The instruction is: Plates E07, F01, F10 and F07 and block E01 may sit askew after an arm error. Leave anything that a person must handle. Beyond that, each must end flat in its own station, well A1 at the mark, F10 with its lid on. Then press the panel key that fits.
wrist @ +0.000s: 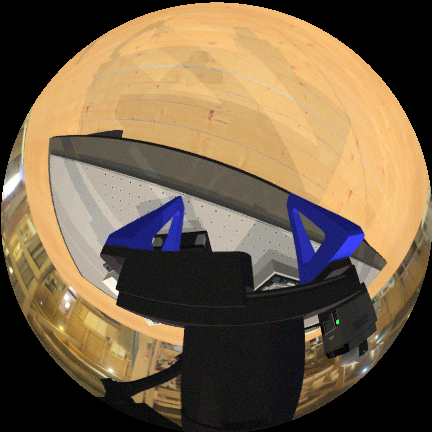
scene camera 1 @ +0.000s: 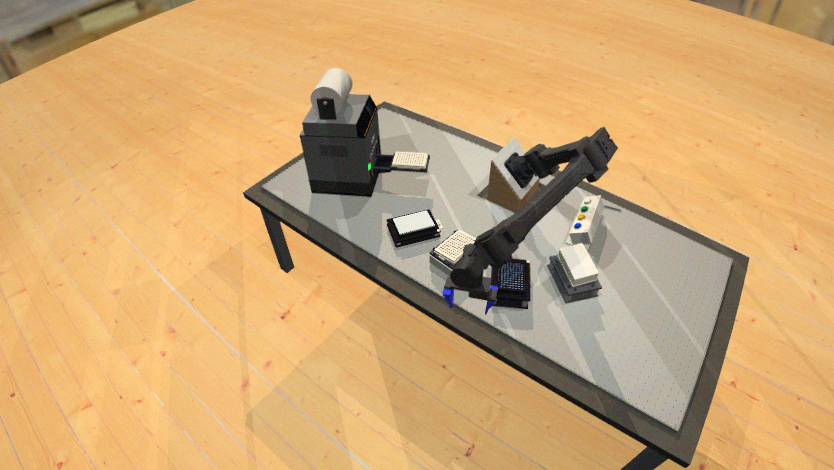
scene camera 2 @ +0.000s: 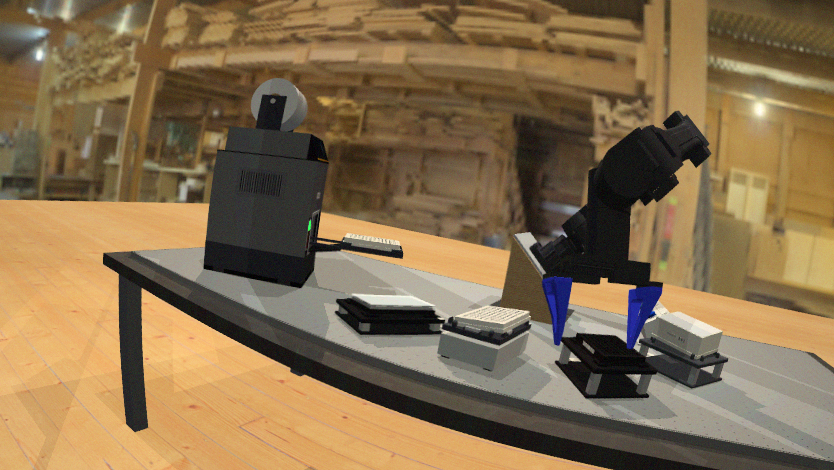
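My gripper (scene camera 1: 468,308) (scene camera 2: 593,345) (wrist: 236,198) is open and empty, above the table's front edge beside the black stand. A dark gridded plate (scene camera 1: 513,275) (scene camera 2: 609,345) is on that stand. A cream plate (scene camera 1: 454,246) (scene camera 2: 490,315) is on a light-grey station, partly hidden by the arm in scene camera 1. A white-topped plate (scene camera 1: 414,222) (scene camera 2: 393,301) is on a low black station. Another cream plate (scene camera 1: 410,159) (scene camera 2: 371,240) is on the machine's tray. A white block (scene camera 1: 578,263) (scene camera 2: 688,334) is on a grey stand. Labels are unreadable; small tilts cannot be told.
The key panel (scene camera 1: 590,223) has white, green, yellow and blue keys, behind the white block. A tall dark machine (scene camera 1: 339,163) (scene camera 2: 262,204) with a roll on top and a green light stands at the left. A wedge (scene camera 1: 503,185) (scene camera 2: 521,286) with a slanted white face stands behind the stations.
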